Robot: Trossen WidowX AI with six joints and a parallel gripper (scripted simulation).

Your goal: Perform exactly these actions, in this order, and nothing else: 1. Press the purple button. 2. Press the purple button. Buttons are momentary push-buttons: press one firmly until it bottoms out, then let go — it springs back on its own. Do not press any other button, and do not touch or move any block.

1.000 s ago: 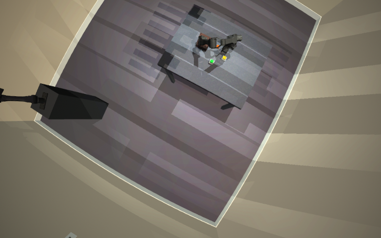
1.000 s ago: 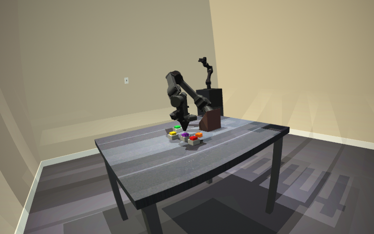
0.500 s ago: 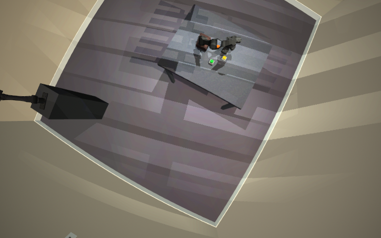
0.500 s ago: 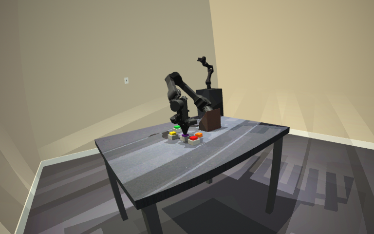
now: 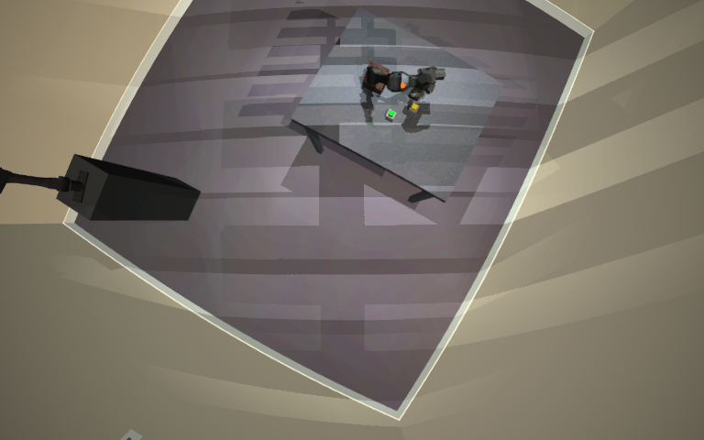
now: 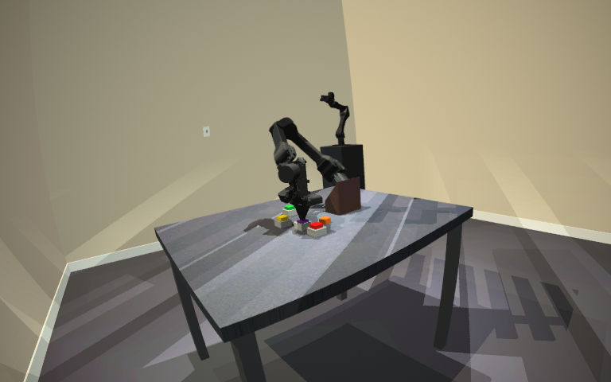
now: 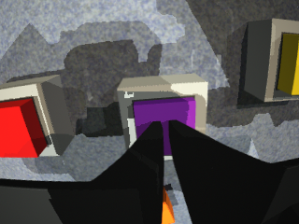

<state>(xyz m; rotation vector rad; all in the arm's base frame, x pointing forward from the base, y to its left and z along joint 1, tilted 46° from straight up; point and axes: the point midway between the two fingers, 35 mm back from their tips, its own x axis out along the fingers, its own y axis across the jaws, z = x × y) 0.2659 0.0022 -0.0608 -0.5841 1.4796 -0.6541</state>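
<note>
The purple button is right at my gripper tip. From my gripper tip the other things lie so: small orange block (9 cm behind, 2 cm below, 1 cm to the left); then red button (9 cm to the left, 1 cm ahead); then yellow button (9 cm to the right, 3 cm ahead).
</note>
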